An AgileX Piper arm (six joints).
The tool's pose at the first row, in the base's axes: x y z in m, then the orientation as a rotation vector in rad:
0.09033, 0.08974, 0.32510, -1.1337, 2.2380, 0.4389
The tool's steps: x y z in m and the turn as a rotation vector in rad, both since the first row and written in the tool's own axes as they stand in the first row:
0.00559, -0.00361, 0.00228, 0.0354, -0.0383, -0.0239
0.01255, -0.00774, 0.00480, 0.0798, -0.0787, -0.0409
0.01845, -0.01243, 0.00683, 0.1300, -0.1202, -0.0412
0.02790, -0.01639, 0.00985, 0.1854, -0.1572, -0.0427
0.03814, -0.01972, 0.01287, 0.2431, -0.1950, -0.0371
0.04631, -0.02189, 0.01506, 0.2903, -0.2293, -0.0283
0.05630, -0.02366, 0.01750, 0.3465, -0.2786, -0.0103
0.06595, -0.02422, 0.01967, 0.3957, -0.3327, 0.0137
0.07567, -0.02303, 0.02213, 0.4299, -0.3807, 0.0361
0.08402, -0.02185, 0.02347, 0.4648, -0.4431, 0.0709
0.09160, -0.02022, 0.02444, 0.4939, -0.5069, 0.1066
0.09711, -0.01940, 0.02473, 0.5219, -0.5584, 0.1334
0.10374, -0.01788, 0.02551, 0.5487, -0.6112, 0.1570
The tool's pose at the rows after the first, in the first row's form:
0.09146, 0.08538, 0.31970, -1.1235, 2.1885, 0.4063
0.09245, 0.07999, 0.31323, -1.1001, 2.1413, 0.3678
0.09423, 0.07467, 0.30780, -1.0560, 2.1033, 0.3306
0.09410, 0.06810, 0.29938, -1.0128, 2.0672, 0.2858
0.09309, 0.06141, 0.29047, -0.9611, 2.0338, 0.2424
0.09182, 0.05625, 0.28355, -0.9135, 2.0054, 0.2106
0.08946, 0.05032, 0.27529, -0.8464, 1.9679, 0.1800
0.08618, 0.04516, 0.26749, -0.7759, 1.9296, 0.1615
0.08155, 0.04114, 0.25947, -0.7177, 1.8967, 0.1554
0.07717, 0.03737, 0.25318, -0.6421, 1.8573, 0.1590
0.07266, 0.03414, 0.24768, -0.5689, 1.8167, 0.1688
0.06953, 0.03136, 0.24400, -0.5103, 1.7812, 0.1709
0.06548, 0.02856, 0.23924, -0.4555, 1.7425, 0.1735

